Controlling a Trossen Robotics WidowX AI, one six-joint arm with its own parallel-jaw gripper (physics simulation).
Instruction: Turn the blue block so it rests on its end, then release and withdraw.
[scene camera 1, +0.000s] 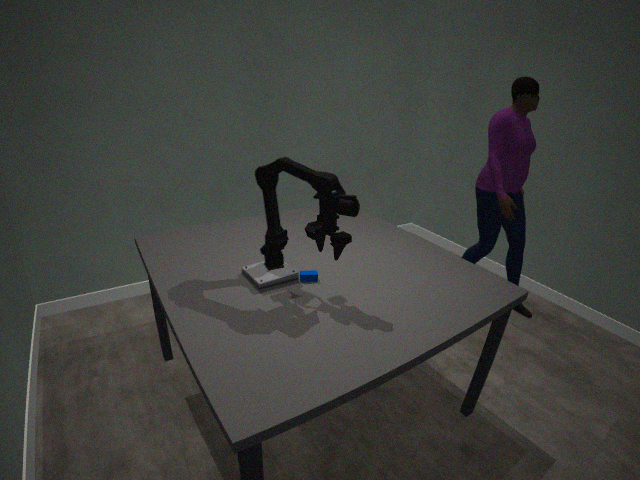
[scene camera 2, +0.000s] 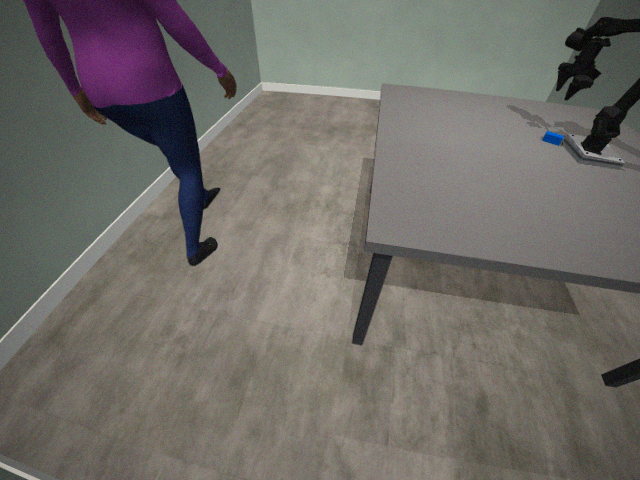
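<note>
The blue block (scene camera 1: 309, 276) (scene camera 2: 553, 137) lies on its long side on the grey table (scene camera 1: 330, 361) (scene camera 2: 465, 206), right beside the arm's base plate. I cannot tell whether block and plate touch. My gripper (scene camera 1: 329, 254) (scene camera 2: 562, 95) points down with its fingers spread apart, open and empty. It hangs well above the table, higher than the block and apart from it.
The arm's light base plate (scene camera 1: 261, 281) (scene camera 2: 602, 158) is next to the block. The arm's shadow falls across the table around the block. A person in a purple top (scene camera 1: 509, 149) (scene camera 2: 124, 56) is on the floor beyond the table's side.
</note>
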